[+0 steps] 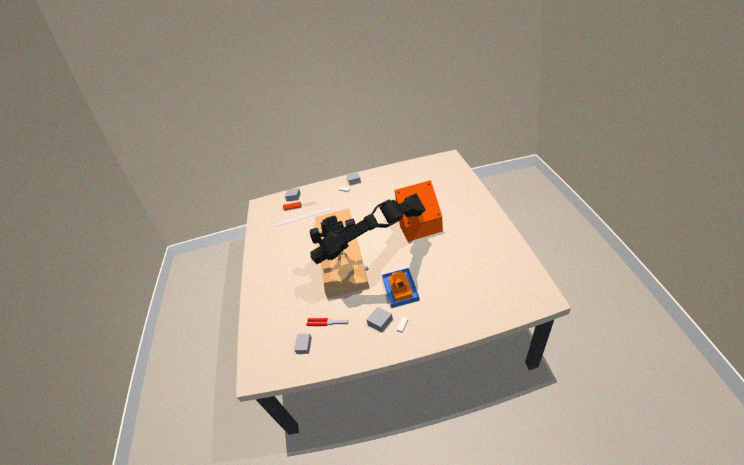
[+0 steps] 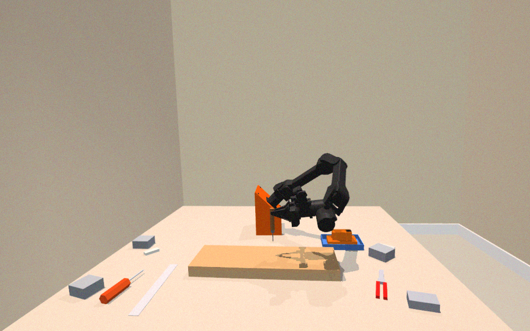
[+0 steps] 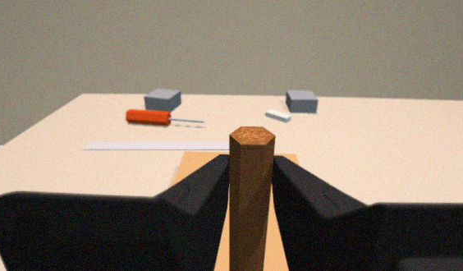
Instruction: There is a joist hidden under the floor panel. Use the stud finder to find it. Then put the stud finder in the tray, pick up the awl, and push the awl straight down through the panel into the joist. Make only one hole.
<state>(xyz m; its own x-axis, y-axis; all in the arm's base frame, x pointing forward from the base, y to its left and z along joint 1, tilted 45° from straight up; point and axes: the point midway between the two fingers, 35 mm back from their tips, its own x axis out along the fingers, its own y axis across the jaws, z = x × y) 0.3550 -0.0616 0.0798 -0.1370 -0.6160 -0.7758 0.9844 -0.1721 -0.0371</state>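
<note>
My gripper tip is 6 cm above the awl. Round my gripper tip: blue tray 31 cm to the left, 19 cm below, 16 cm behind; white ruler 39 cm to the right, 20 cm below, 11 cm ahead; stud finder 33 cm to the left, 16 cm below, 16 cm behind.
</note>
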